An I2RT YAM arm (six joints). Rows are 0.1 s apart.
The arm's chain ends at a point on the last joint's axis. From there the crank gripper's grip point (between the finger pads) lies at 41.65 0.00 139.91 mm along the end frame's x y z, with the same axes.
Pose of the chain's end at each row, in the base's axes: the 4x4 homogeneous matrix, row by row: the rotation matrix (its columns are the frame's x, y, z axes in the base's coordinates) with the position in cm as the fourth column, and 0 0 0 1 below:
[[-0.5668 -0.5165 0.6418 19.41], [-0.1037 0.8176 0.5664 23.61], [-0.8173 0.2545 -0.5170 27.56], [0 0 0 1]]
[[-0.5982 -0.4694 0.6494 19.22], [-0.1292 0.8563 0.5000 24.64], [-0.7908 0.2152 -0.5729 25.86], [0 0 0 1]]
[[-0.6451 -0.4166 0.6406 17.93], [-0.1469 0.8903 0.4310 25.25], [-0.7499 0.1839 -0.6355 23.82], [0 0 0 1]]
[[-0.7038 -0.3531 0.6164 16.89], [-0.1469 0.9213 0.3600 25.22], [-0.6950 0.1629 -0.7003 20.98], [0 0 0 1]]
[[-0.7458 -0.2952 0.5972 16.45], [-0.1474 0.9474 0.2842 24.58], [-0.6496 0.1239 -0.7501 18.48], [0 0 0 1]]
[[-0.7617 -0.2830 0.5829 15.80], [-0.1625 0.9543 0.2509 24.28], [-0.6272 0.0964 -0.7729 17.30], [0 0 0 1]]
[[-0.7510 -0.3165 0.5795 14.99], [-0.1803 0.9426 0.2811 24.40], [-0.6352 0.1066 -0.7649 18.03], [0 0 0 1]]
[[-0.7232 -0.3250 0.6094 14.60], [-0.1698 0.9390 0.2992 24.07], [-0.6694 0.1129 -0.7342 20.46], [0 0 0 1]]
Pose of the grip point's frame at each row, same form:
[[-0.5668 -0.5165 0.6418 26.03], [-0.1037 0.8176 0.5664 31.10], [-0.8173 0.2545 -0.5170 16.92], [0 0 0 1]]
[[-0.5982 -0.4694 0.6494 25.81], [-0.1292 0.8563 0.5000 31.10], [-0.7908 0.2152 -0.5729 14.55], [0 0 0 1]]
[[-0.6451 -0.4166 0.6406 24.21], [-0.1469 0.8903 0.4310 30.67], [-0.7499 0.1839 -0.6355 11.81], [0 0 0 1]]
[[-0.7038 -0.3531 0.6164 22.58], [-0.1469 0.9213 0.3600 29.64], [-0.6950 0.1629 -0.7003 8.29], [0 0 0 1]]
[[-0.7458 -0.2952 0.5972 21.70], [-0.1474 0.9474 0.2842 27.94], [-0.6496 0.1239 -0.7501 5.28], [0 0 0 1]]
[[-0.7617 -0.2830 0.5829 20.78], [-0.1625 0.9543 0.2509 27.11], [-0.6272 0.0964 -0.7729 3.87], [0 0 0 1]]
[[-0.7510 -0.3165 0.5795 19.97], [-0.1803 0.9426 0.2811 27.58], [-0.6352 0.1066 -0.7649 4.68], [0 0 0 1]]
[[-0.7232 -0.3250 0.6094 20.11], [-0.1698 0.9390 0.2992 27.55], [-0.6694 0.1129 -0.7342 7.40], [0 0 0 1]]

